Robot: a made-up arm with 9 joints. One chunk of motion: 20 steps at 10 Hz.
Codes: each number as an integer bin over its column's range. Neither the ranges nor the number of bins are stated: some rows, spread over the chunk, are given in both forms.
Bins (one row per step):
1: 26 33 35 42 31 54
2: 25 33 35 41 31 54
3: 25 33 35 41 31 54
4: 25 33 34 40 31 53
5: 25 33 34 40 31 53
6: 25 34 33 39 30 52
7: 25 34 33 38 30 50
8: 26 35 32 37 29 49
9: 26 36 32 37 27 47
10: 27 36 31 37 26 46
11: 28 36 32 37 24 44
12: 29 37 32 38 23 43
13: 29 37 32 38 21 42
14: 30 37 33 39 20 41
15: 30 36 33 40 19 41
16: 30 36 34 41 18 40
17: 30 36 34 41 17 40
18: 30 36 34 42 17 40
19: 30 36 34 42 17 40
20: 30 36 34 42 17 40
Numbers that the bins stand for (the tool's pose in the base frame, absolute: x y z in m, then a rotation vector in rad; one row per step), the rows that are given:
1: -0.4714 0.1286 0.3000 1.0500 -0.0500 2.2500
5: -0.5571 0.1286 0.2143 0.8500 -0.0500 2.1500
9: -0.4714 0.3857 0.0429 0.5500 -0.4500 1.5500
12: -0.2143 0.4714 0.0429 0.6500 -0.8500 1.1500
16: -0.1286 0.3857 0.2143 0.9500 -1.3500 0.8500
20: -0.1286 0.3857 0.2143 1.0500 -1.4500 0.8500
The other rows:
2: -0.5571 0.1286 0.3000 0.9500 -0.0500 2.2500
3: -0.5571 0.1286 0.3000 0.9500 -0.0500 2.2500
4: -0.5571 0.1286 0.2143 0.8500 -0.0500 2.1500
6: -0.5571 0.2143 0.1286 0.7500 -0.1500 2.0500
7: -0.5571 0.2143 0.1286 0.6500 -0.1500 1.8500
8: -0.4714 0.3000 0.0429 0.5500 -0.2500 1.7500
10: -0.3857 0.3857 -0.0429 0.5500 -0.5500 1.4500
11: -0.3000 0.3857 0.0429 0.5500 -0.7500 1.2500
13: -0.2143 0.4714 0.0429 0.6500 -1.0500 1.0500
14: -0.1286 0.4714 0.1286 0.7500 -1.1500 0.9500
15: -0.1286 0.3857 0.1286 0.8500 -1.2500 0.9500
17: -0.1286 0.3857 0.2143 0.9500 -1.4500 0.8500
18: -0.1286 0.3857 0.2143 1.0500 -1.4500 0.8500
19: -0.1286 0.3857 0.2143 1.0500 -1.4500 0.8500

